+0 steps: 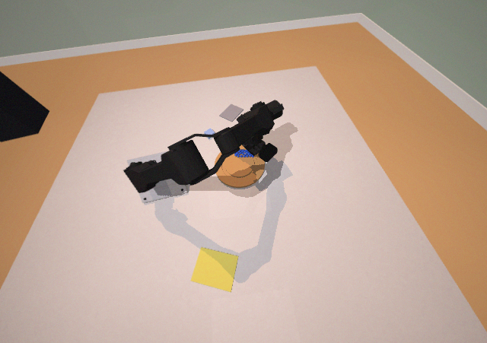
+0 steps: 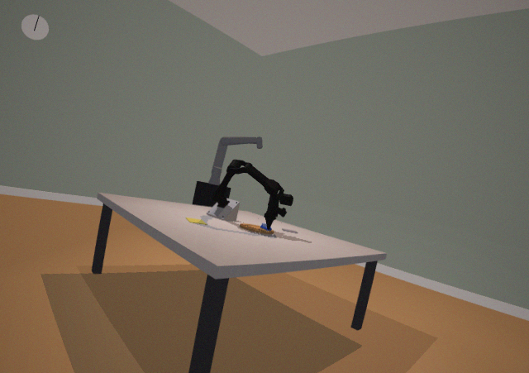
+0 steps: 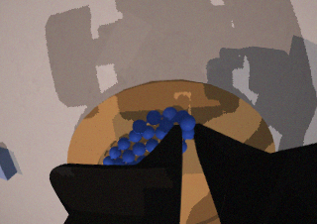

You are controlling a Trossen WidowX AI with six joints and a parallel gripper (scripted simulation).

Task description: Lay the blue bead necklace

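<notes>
Now: the round bead board 6 cm behind my gripper tip, 2 cm to the right of it and 1 cm below it. Also, from my gripper tip: yellow square patch 23 cm behind, 35 cm to the right, 2 cm below; flat grey tile 2 cm behind, 29 cm to the left, 2 cm below; light blue cube 15 cm behind, 18 cm to the left, 1 cm below.
</notes>
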